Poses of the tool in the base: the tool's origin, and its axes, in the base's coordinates. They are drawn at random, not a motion.
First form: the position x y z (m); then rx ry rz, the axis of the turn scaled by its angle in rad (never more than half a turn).
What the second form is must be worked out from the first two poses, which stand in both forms.
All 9 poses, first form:
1: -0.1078, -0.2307, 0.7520, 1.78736, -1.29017, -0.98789
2: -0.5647, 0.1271, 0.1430, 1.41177, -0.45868, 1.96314
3: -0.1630, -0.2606, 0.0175, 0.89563, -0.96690, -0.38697
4: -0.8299, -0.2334, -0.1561, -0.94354, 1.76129, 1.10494
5: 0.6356, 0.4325, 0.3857, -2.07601, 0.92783, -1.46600
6: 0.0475, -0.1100, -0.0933, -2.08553, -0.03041, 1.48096
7: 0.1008, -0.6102, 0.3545, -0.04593, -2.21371, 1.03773
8: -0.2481, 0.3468, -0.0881, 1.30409, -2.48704, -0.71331
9: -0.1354, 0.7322, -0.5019, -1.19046, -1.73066, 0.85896
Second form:
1: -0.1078, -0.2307, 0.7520, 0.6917, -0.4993, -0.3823, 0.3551
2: -0.5647, 0.1271, 0.1430, 0.5407, -0.1757, 0.7519, 0.3337
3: -0.1630, -0.2606, 0.0175, 0.4134, -0.4463, -0.1786, 0.7733
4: -0.8299, -0.2334, -0.1561, -0.3758, 0.7014, 0.4400, 0.4161
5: 0.6356, 0.4325, 0.3857, -0.7492, 0.3348, -0.5290, 0.2163
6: 0.0475, -0.1100, -0.0933, -0.7808, -0.0114, 0.5545, 0.2877
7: 0.1008, -0.6102, 0.3545, -0.0177, -0.8510, 0.3989, 0.3412
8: -0.2481, 0.3468, -0.0881, 0.4467, -0.8520, -0.2444, 0.1218
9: -0.1354, 0.7322, -0.5019, -0.4755, -0.6912, 0.3431, 0.4224
